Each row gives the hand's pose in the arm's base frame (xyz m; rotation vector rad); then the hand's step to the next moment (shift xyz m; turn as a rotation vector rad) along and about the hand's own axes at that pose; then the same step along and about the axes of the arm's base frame.
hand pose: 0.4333 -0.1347 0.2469 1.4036 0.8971 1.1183
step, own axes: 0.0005 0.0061 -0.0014 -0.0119 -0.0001 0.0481
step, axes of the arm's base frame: -0.0016 0.0000 0.0061 0.0429 -0.0248 -0.0009
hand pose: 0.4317 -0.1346 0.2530 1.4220 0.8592 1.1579
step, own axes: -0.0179 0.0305 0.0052 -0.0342 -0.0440 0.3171
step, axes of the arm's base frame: -0.0025 -0.0238 0.0265 0.2986 -0.1137 -0.0398
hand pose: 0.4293 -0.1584 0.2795 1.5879 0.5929 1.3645
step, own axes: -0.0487 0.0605 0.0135 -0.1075 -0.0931 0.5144
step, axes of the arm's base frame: -0.0126 -0.0722 0.0291 0.4749 -0.2177 -0.1092
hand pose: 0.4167 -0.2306 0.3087 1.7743 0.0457 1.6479
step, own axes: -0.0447 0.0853 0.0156 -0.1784 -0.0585 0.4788
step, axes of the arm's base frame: -0.0308 -0.0924 0.0055 0.4153 -0.2608 -0.1549
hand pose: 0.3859 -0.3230 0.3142 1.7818 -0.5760 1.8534
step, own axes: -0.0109 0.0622 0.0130 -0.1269 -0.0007 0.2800
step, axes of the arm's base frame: -0.0281 -0.0575 -0.0077 0.2225 -0.1803 -0.1117
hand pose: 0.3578 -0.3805 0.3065 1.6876 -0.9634 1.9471
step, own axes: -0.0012 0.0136 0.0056 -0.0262 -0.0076 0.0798
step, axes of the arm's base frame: -0.0051 -0.0132 -0.0043 0.0665 -0.0477 -0.0204
